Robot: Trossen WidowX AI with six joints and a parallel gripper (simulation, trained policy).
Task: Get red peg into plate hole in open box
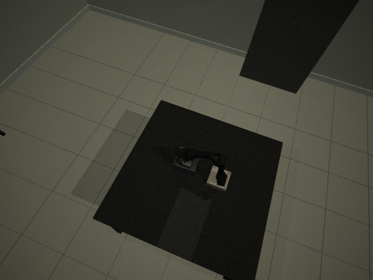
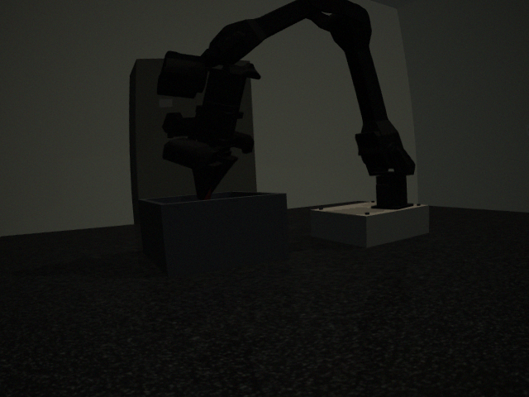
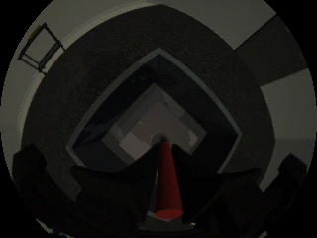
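Now: gripper tip 30 mm below the red peg and 10 mm to the right of it. Round my gripper tip: dark box: 70 mm below; then pale plate: 50 mm below.
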